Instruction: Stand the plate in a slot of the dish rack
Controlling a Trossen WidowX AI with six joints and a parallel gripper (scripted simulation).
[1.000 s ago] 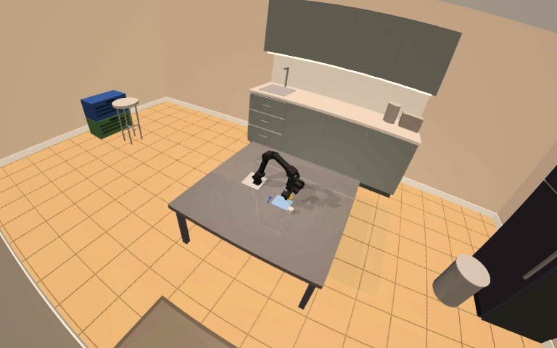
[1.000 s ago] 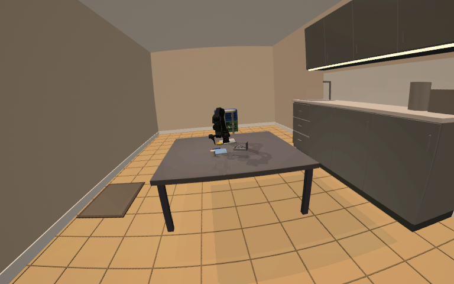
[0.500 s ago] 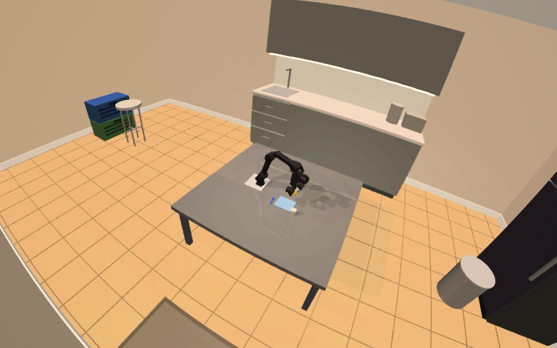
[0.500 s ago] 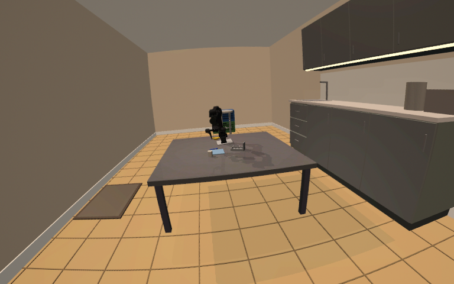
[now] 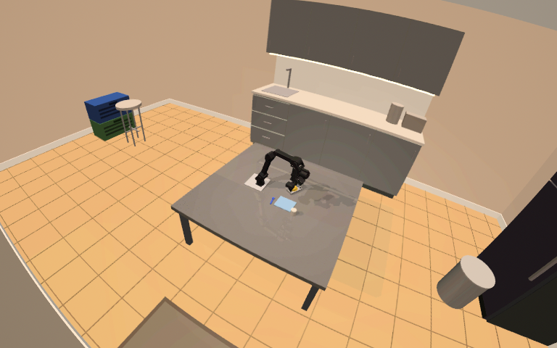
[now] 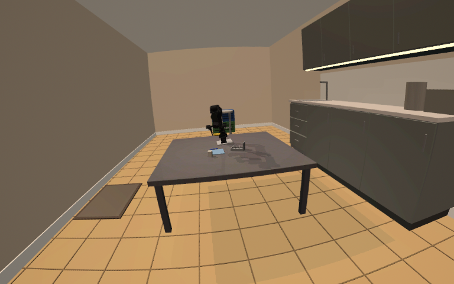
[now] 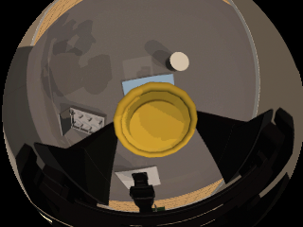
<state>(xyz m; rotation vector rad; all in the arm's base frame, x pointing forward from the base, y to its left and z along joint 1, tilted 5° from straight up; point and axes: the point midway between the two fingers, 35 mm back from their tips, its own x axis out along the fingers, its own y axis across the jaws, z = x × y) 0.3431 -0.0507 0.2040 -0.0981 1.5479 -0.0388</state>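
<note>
Right now my gripper tip is 60 mm past the grey dish rack, 200 mm to the right of it and 150 mm above it. The rest, counted from my gripper tip: orange plate 10 mm above; then blue utensil 150 mm behind, 40 mm to the right, 170 mm below; then beige cup 70 mm ahead, 70 mm to the right, 150 mm below.
</note>
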